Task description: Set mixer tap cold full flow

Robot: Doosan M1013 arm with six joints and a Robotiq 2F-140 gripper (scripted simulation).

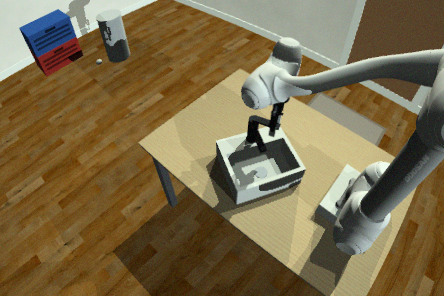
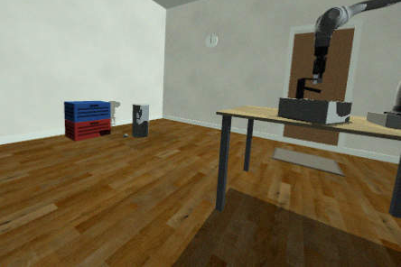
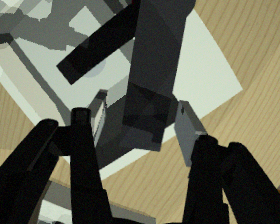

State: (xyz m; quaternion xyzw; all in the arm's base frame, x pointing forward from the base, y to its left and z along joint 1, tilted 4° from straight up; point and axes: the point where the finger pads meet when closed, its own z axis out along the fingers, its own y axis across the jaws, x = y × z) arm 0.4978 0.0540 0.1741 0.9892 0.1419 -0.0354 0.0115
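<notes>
My hand is 40 mm short of the lever and 10 mm to the right of it. Round my hand: white sink basin: 230 mm below, 80 mm to the left, 10 mm behind.
</notes>
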